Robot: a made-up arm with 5 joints.
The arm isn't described. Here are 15 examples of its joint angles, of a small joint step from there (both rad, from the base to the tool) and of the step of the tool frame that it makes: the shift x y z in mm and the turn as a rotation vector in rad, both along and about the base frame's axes.
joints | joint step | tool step
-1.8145 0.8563 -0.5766 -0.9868 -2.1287 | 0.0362 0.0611 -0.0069 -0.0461 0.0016 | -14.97 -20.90 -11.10 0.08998 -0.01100 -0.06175
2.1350 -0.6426 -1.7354 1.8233 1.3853 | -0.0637 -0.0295 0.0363 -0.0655 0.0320 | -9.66 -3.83 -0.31 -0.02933 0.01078 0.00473
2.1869 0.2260 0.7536 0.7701 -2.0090 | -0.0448 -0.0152 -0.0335 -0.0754 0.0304 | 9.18 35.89 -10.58 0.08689 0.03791 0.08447
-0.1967 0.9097 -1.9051 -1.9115 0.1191 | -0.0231 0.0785 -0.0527 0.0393 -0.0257 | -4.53 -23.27 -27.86 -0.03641 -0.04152 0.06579
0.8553 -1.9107 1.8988 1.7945 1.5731 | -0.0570 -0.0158 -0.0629 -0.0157 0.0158 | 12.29 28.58 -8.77 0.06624 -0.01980 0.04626
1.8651 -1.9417 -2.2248 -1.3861 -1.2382 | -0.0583 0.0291 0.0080 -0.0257 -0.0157 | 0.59 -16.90 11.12 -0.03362 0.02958 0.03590
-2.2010 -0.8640 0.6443 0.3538 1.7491 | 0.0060 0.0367 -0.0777 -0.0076 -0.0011 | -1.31 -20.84 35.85 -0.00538 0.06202 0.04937
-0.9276 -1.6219 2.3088 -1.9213 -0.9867 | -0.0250 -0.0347 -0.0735 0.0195 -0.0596 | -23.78 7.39 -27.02 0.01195 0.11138 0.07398
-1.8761 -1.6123 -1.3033 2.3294 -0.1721 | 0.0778 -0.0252 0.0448 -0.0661 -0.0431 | -13.52 5.83 -9.53 0.03144 -0.00537 -0.02720
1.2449 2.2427 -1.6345 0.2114 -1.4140 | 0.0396 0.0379 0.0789 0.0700 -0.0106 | 31.62 -13.59 -10.59 0.05209 -0.05844 0.01392
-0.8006 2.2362 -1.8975 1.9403 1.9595 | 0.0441 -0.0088 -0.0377 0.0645 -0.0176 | -29.44 -18.70 8.91 -0.05379 0.03686 -0.10073
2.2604 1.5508 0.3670 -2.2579 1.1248 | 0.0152 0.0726 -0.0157 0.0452 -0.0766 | 6.88 -2.73 -23.44 -0.07045 0.14158 0.00492
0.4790 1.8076 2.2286 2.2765 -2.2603 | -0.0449 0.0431 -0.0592 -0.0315 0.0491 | -10.11 -2.53 -6.24 -0.01941 0.01470 0.02603
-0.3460 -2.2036 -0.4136 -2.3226 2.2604 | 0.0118 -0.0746 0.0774 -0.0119 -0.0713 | -25.72 5.16 -37.84 -0.03294 0.01173 -0.00036
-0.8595 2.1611 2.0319 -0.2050 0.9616 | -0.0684 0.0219 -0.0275 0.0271 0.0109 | 23.84 -23.42 0.75 0.02057 -0.04980 0.03865
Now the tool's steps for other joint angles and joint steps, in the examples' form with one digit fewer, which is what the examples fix.
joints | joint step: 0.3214 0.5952 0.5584 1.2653 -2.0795 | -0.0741 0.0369 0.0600 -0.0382 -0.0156
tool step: -29.1 -15.3 14.5 0.0165 -0.0083 0.0074
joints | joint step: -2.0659 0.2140 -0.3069 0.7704 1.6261 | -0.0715 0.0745 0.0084 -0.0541 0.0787
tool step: 55.9 -22.9 -23.2 0.1458 0.0311 0.1105
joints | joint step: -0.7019 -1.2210 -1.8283 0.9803 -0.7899 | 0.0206 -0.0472 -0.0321 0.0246 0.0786
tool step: 16.9 8.6 8.3 0.0123 0.1252 -0.0503
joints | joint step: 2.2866 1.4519 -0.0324 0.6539 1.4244 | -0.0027 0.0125 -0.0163 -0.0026 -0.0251
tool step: -1.0 3.4 -7.8 -0.0002 -0.0042 -0.0009
